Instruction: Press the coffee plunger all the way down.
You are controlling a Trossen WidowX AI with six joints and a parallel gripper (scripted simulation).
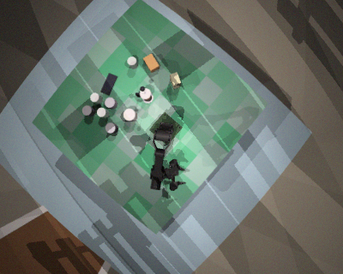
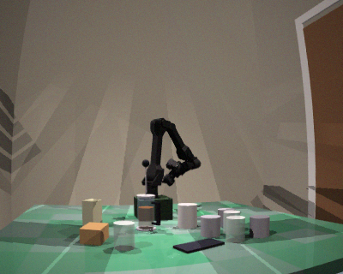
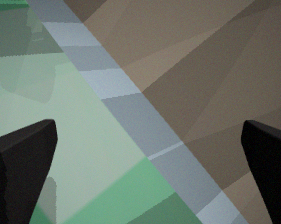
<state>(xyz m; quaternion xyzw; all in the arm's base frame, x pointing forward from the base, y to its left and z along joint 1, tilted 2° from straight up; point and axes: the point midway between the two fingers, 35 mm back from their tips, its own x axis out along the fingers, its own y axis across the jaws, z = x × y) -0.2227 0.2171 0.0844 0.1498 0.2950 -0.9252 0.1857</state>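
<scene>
The coffee press is 500 mm ahead of my gripper tip, 330 mm to the right of it and 50 mm below it. From my gripper tip the other things lie so: orange box 580 mm ahead, 570 mm to the right, 160 mm below; dark flat slab 790 mm ahead, 290 mm to the right, 180 mm below.
</scene>
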